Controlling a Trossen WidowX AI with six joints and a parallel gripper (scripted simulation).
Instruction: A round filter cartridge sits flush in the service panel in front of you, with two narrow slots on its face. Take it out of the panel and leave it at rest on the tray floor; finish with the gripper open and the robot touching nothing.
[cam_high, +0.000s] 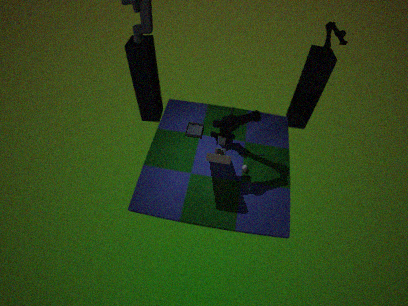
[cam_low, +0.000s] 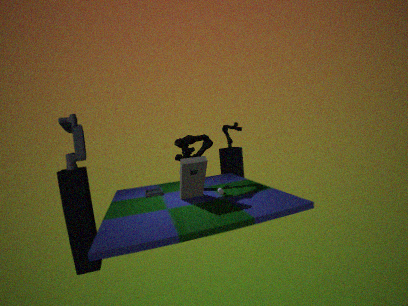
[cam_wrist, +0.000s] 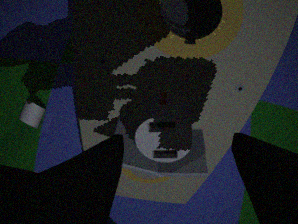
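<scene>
The round filter cartridge is 1 cm ahead of my gripper tip and 6 cm below it. The rest, counted from my gripper tip: grey service panel 6 cm ahead, 8 cm below; grey tray 34 cm behind, 26 cm to the right, 24 cm below.
</scene>
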